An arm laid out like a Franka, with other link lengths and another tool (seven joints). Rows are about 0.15 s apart.
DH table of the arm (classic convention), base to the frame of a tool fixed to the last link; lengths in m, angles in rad. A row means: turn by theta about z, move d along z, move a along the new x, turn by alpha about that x. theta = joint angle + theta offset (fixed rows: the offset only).
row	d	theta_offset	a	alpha
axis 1	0.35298	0	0	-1.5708
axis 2	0	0	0	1.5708
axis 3	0.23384	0	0.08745	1.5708
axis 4	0	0	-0.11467	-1.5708
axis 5	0.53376	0	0	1.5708
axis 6	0	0	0.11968	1.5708
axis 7	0.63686	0.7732	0.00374	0.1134
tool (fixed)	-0.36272	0	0	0
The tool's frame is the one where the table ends.
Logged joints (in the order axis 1, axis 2, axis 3, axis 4, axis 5, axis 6, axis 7), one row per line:
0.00, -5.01, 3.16, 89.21, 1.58, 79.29, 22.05
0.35, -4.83, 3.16, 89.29, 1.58, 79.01, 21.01
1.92, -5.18, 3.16, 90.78, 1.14, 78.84, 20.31
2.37, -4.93, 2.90, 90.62, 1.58, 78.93, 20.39
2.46, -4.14, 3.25, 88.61, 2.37, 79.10, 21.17
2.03, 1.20, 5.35, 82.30, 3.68, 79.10, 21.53
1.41, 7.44, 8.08, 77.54, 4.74, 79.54, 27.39
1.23, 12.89, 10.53, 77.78, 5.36, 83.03, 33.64
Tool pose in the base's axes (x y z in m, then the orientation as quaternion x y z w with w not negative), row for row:
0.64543, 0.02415, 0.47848, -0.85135, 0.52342, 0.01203, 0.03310
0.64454, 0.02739, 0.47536, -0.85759, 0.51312, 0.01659, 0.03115
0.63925, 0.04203, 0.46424, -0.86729, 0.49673, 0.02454, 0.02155
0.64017, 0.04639, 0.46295, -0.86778, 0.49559, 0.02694, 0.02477
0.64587, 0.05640, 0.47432, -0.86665, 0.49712, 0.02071, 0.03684
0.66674, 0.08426, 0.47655, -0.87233, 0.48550, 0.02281, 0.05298
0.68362, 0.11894, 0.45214, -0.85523, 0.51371, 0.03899, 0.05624
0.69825, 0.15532, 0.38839, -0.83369, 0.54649, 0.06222, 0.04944
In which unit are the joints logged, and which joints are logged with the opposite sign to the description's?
The joints are logged in degrees. Opposite sign: axis 4.
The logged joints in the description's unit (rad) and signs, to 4 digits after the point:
0.0000, -0.0874, 0.0552, -1.5570, 0.0276, 1.3839, 0.3848
0.0061, -0.0843, 0.0552, -1.5584, 0.0276, 1.3790, 0.3667
0.0335, -0.0904, 0.0552, -1.5844, 0.0199, 1.3760, 0.3545
0.0414, -0.0860, 0.0506, -1.5816, 0.0276, 1.3776, 0.3559
0.0429, -0.0723, 0.0567, -1.5465, 0.0414, 1.3806, 0.3695
0.0354, 0.0209, 0.0934, -1.4364, 0.0642, 1.3806, 0.3758
0.0246, 0.1299, 0.1410, -1.3533, 0.0827, 1.3882, 0.4780
0.0215, 0.2250, 0.1838, -1.3575, 0.0935, 1.4491, 0.5871

